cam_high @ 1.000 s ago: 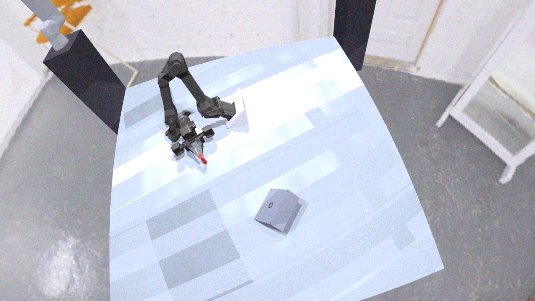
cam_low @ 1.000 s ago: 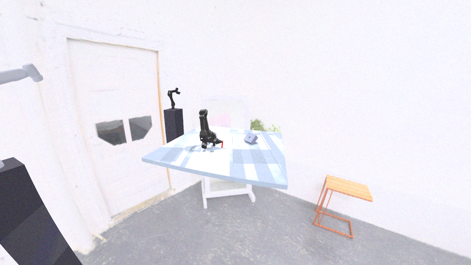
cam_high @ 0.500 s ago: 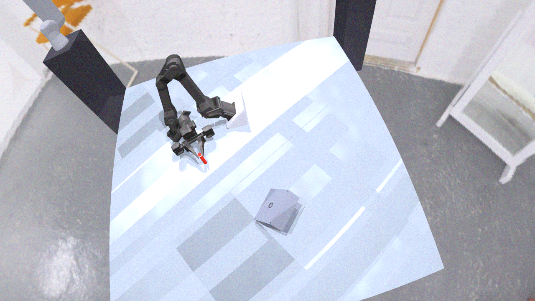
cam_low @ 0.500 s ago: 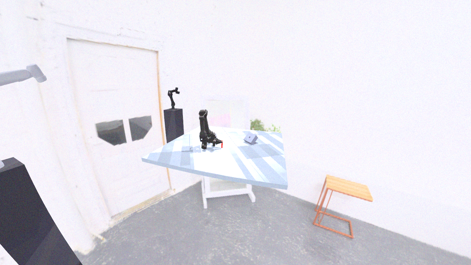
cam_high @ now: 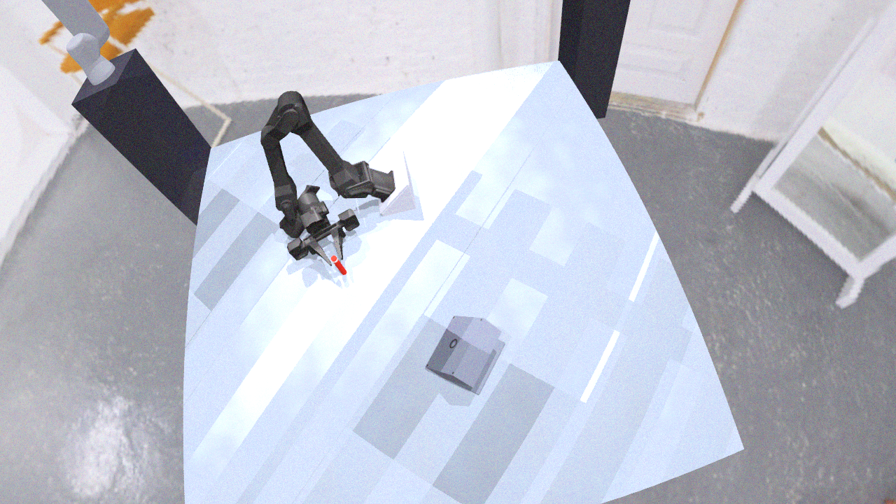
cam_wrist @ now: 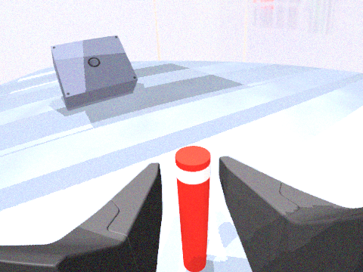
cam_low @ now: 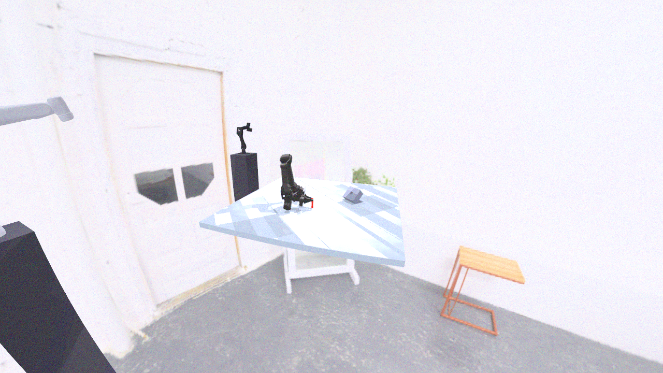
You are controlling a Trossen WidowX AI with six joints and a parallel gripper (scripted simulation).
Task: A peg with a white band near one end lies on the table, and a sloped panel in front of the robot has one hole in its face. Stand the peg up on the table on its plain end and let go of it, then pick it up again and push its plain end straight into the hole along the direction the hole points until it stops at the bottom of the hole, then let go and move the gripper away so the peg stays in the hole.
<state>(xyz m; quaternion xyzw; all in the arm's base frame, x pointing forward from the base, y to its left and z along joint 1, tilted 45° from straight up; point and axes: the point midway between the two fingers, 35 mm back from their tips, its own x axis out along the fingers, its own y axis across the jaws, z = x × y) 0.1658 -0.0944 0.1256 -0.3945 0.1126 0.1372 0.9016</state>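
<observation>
Right now my gripper tip is 1 cm past the red peg and 1 cm above it. Also, from my gripper tip: grey sloped panel (26 cm ahead, 25 cm to the left, 1 cm below).
</observation>
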